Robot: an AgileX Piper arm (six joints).
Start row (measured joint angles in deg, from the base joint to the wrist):
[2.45, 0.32, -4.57, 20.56, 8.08, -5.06]
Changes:
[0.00, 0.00, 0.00, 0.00, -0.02, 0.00]
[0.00, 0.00, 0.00, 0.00, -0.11, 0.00]
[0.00, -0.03, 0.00, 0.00, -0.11, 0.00]
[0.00, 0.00, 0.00, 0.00, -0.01, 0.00]
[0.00, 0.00, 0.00, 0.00, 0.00, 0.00]
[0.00, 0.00, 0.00, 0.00, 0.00, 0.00]
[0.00, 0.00, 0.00, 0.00, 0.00, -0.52]
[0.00, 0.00, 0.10, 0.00, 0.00, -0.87]
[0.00, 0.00, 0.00, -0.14, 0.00, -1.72]
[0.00, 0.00, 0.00, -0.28, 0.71, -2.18]
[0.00, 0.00, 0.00, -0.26, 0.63, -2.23]
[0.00, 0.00, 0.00, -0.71, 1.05, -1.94]
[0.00, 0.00, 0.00, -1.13, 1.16, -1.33]
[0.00, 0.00, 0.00, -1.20, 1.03, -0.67]
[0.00, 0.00, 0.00, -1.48, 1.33, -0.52]
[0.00, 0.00, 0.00, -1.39, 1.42, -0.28]
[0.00, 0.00, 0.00, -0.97, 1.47, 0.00]
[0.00, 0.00, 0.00, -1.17, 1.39, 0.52]
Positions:
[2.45, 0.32, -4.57, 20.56, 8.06, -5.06]
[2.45, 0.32, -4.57, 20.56, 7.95, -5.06]
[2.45, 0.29, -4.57, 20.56, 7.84, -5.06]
[2.45, 0.29, -4.57, 20.56, 7.83, -5.06]
[2.45, 0.29, -4.57, 20.56, 7.83, -5.06]
[2.45, 0.29, -4.57, 20.56, 7.83, -5.06]
[2.45, 0.29, -4.57, 20.56, 7.83, -5.58]
[2.45, 0.29, -4.47, 20.56, 7.83, -6.45]
[2.45, 0.29, -4.47, 20.42, 7.83, -8.17]
[2.45, 0.29, -4.47, 20.14, 8.54, -10.35]
[2.45, 0.29, -4.47, 19.88, 9.17, -12.58]
[2.45, 0.29, -4.47, 19.17, 10.22, -14.52]
[2.45, 0.29, -4.47, 18.04, 11.38, -15.85]
[2.45, 0.29, -4.47, 16.84, 12.41, -16.52]
[2.45, 0.29, -4.47, 15.36, 13.74, -17.04]
[2.45, 0.29, -4.47, 13.97, 15.16, -17.32]
[2.45, 0.29, -4.47, 13.00, 16.63, -17.32]
[2.45, 0.29, -4.47, 11.83, 18.02, -16.80]

